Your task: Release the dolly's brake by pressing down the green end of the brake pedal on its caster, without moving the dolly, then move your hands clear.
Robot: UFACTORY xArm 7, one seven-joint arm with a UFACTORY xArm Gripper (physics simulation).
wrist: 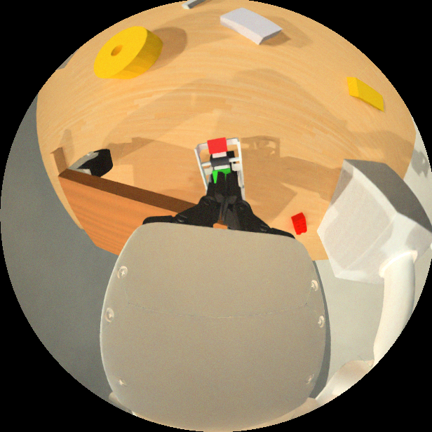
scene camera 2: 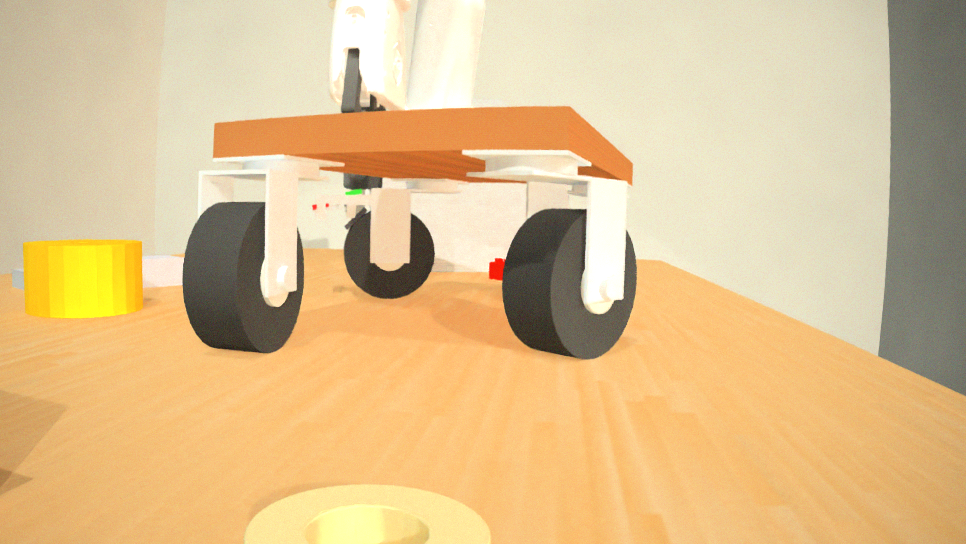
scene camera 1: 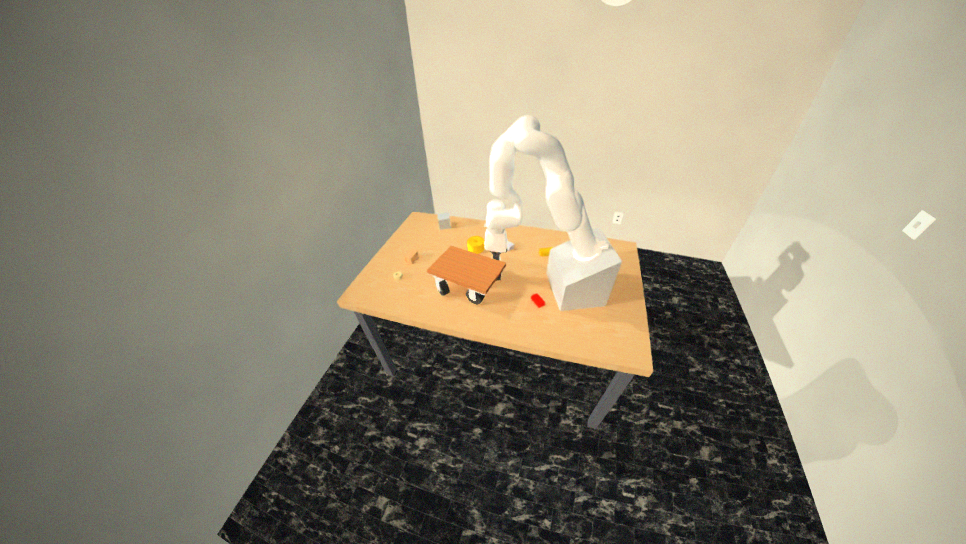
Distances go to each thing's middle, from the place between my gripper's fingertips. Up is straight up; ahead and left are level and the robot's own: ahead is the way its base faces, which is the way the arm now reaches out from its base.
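I see a yellow cylinder (scene camera 2: 63, 278), and counted from my hand it is 7 cm below, 17 cm to the right and 18 cm ahead. The light grey block (scene camera 2: 157, 271) is 2 cm ahead of my hand, 23 cm to the right of it and 8 cm below it. As for the dolly (scene camera 2: 569, 281), it is 10 cm to the left of my hand, 3 cm below it and 11 cm ahead of it. And then there is the pedal caster (scene camera 2: 390, 209): my gripper is 1 cm past it, 2 cm to the right of it and 4 cm above it. Of the things named here, going by their middles, the pedal caster is the nearest to my gripper.
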